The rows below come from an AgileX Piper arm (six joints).
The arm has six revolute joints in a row. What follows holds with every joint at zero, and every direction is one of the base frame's. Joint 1 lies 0.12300 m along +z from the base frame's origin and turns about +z. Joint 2 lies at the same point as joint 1 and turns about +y. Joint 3 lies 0.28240 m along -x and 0.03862 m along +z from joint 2 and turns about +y. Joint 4 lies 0.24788 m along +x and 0.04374 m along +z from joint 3 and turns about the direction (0.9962, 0, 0.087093). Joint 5 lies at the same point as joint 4 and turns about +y. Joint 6 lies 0.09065 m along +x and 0.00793 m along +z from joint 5 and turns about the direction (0.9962, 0, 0.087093). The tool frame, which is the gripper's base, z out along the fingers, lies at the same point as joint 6; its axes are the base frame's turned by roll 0.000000, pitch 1.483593 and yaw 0.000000 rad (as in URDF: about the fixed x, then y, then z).
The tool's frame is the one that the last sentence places.
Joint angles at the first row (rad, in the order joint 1, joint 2, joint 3, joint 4, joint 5, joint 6):
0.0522, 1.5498, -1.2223, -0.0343, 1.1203, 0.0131
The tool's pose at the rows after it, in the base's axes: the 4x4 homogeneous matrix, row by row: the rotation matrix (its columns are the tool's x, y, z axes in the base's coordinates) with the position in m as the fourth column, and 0 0 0 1 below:
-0.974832, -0.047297, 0.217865, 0.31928; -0.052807, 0.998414, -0.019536, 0.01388; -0.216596, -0.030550, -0.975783, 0.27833; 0, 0, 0, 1
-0.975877, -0.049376, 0.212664, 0.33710; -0.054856, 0.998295, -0.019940, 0.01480; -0.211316, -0.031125, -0.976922, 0.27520; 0, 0, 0, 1
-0.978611, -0.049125, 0.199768, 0.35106; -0.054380, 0.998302, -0.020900, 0.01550; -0.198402, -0.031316, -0.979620, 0.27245; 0, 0, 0, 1
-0.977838, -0.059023, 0.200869, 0.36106; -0.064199, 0.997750, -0.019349, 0.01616; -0.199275, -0.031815, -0.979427, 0.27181; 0, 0, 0, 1
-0.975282, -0.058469, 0.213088, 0.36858; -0.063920, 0.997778, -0.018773, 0.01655; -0.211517, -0.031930, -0.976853, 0.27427; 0, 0, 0, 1
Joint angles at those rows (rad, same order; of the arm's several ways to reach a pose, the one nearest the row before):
0.0522, 1.6140, -1.2945, -0.0343, 1.1203, 0.0131
0.0522, 1.6793, -1.3633, -0.0343, 1.1292, 0.0108
0.0522, 1.7337, -1.4243, -0.0343, 1.1490, 0.0108
0.0522, 1.7691, -1.4696, -0.0326, 1.1577, 0.0000
0.0522, 1.7911, -1.5091, -0.0326, 1.1626, 0.0000

